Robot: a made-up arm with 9 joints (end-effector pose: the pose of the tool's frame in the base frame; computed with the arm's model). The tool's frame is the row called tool. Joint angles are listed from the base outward.
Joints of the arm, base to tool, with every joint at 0 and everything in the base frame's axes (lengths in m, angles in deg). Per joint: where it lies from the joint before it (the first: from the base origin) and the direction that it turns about. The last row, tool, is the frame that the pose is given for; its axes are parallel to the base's.
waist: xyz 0 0 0.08 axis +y
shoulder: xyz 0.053 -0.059 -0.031 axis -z
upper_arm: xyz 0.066 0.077 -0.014 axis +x
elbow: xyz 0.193 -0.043 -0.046 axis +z
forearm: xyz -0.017 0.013 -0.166 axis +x
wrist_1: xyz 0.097 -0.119 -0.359 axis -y
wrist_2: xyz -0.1 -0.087 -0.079 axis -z
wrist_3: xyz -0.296 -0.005 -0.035 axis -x
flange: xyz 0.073 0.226 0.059 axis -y
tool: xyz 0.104 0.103 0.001
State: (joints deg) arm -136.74 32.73 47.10 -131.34 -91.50 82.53 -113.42 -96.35 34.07
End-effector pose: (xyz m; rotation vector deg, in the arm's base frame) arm -0.2886 -0.0227 0.1765 62.39 -30.81 73.02
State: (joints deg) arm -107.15 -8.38 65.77 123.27 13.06 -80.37 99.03 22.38 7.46
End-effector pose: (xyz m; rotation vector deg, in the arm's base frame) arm 0.4005 0.7882 0.4135 -45.15 -143.42 -22.49
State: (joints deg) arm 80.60 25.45 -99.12 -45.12 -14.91 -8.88 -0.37 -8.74 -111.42
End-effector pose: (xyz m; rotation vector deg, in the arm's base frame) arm -0.1440 -0.6088 0.1907 -106.18 88.12 -110.80
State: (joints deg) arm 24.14 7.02 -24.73 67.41 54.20 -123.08 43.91 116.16 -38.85
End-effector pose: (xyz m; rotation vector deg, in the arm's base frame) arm 0.3020 -0.3561 -0.3253 86.46 10.59 -108.76
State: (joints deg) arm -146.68 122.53 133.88 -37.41 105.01 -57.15 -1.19 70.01 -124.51
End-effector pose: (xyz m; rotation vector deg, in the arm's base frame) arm -0.2392 -0.0653 -0.3627 21.51 158.07 -47.99
